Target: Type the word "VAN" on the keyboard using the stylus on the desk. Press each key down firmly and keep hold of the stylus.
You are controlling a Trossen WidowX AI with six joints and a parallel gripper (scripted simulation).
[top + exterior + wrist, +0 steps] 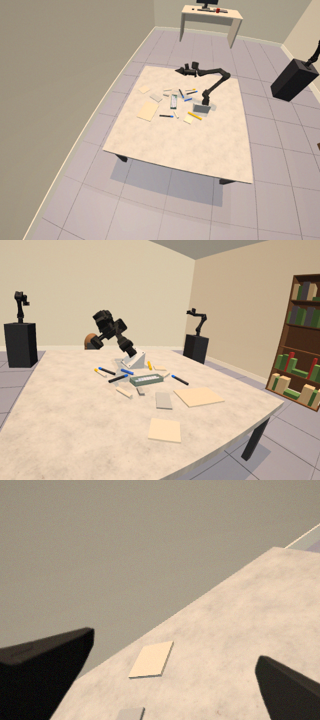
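Right now the blue stylus is 17 cm behind my gripper tip, 16 cm to the left of it and 23 cm below it. The rest, counted from my gripper tip: yellow pen 31 cm behind, 33 cm to the left, 23 cm below; sticky note 27 cm behind, 39 cm to the left, 23 cm below; grey pad 15 cm ahead, 23 cm to the left, 23 cm below.
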